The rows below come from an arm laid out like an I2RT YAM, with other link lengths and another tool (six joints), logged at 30 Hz.
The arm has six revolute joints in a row. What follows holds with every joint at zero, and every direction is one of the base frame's.
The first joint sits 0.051 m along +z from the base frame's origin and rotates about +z.
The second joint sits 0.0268 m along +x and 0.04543 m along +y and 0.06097 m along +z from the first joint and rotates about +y.
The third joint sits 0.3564 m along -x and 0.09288 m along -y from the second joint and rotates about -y.
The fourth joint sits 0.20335 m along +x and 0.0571 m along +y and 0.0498 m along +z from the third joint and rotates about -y.
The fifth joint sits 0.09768 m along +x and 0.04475 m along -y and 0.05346 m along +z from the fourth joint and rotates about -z.
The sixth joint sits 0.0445 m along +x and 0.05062 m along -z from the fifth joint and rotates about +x.
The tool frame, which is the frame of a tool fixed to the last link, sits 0.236 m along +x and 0.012 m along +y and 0.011 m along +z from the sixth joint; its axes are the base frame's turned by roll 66.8, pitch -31.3 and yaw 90 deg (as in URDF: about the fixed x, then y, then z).
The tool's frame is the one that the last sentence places.
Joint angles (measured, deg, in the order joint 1, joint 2, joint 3, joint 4, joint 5, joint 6), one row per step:
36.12 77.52 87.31 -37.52 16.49 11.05
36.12 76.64 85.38 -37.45 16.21 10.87
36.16 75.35 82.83 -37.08 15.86 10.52
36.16 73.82 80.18 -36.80 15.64 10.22
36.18 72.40 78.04 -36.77 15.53 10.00
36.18 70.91 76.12 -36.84 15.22 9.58
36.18 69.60 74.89 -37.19 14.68 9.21
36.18 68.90 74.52 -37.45 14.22 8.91
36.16 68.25 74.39 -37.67 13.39 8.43
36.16 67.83 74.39 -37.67 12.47 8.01
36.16 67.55 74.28 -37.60 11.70 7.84
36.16 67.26 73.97 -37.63 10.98 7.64
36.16 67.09 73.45 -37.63 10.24 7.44
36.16 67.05 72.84 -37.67 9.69 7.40
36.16 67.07 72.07 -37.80 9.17 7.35
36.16 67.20 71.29 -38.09 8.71 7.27
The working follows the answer.
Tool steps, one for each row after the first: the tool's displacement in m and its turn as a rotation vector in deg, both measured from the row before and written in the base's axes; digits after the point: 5 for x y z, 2 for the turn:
-0.00589 -0.00260 -0.01065 -0.62 0.82 0.33
-0.00786 -0.00319 -0.01162 -0.68 0.72 0.51
-0.00876 -0.00502 -0.01136 -0.66 0.66 0.33
-0.00814 -0.00505 -0.00908 -0.54 0.53 0.22
-0.00865 -0.00438 -0.00749 -0.51 0.38 0.48
-0.00814 -0.00266 -0.00438 -0.23 0.28 0.65
-0.00444 -0.00044 -0.00032 -0.01 0.00 0.54
-0.00458 0.00153 0.00150 0.14 -0.13 0.93
-0.00341 0.00310 0.00235 0.30 -0.19 1.00
-0.00264 0.00272 0.00093 0.33 -0.02 0.75
-0.00315 0.00207 -0.00137 0.11 0.19 0.72
-0.00310 0.00223 -0.00393 -0.06 0.44 0.74
-0.00252 0.00147 -0.00575 -0.16 0.65 0.49
-0.00286 0.00105 -0.00809 -0.36 0.89 0.47
-0.00300 0.00060 -0.00976 -0.56 1.09 0.43

Tool pose at each row, in the base's axes (x y z in m, rotation vector in deg; rounded; the steps above come from the unrounded poses):
0.44673 0.19546 0.38583 95.70 60.64 89.32
0.44084 0.19286 0.37518 95.97 61.76 88.49
0.43298 0.18967 0.36356 96.04 63.05 87.78
0.42422 0.18465 0.35221 96.12 64.11 87.01
0.41609 0.17960 0.34313 96.18 64.93 86.35
0.40744 0.17522 0.33564 96.04 65.90 85.97
0.39930 0.17257 0.33126 95.93 66.82 85.99
0.39486 0.17212 0.33094 95.73 67.37 86.31
0.39028 0.17365 0.33243 95.38 68.16 87.08
0.38687 0.17675 0.33478 95.03 68.89 88.06
0.38423 0.17947 0.33571 94.95 69.44 88.79
0.38108 0.18154 0.33434 94.94 70.20 89.19
0.37798 0.18376 0.33040 95.06 71.20 89.30
0.37546 0.18524 0.32466 95.41 72.12 89.03
0.37259 0.18629 0.31656 95.87 73.25 88.41
0.36959 0.18689 0.30680 96.41 74.57 87.45

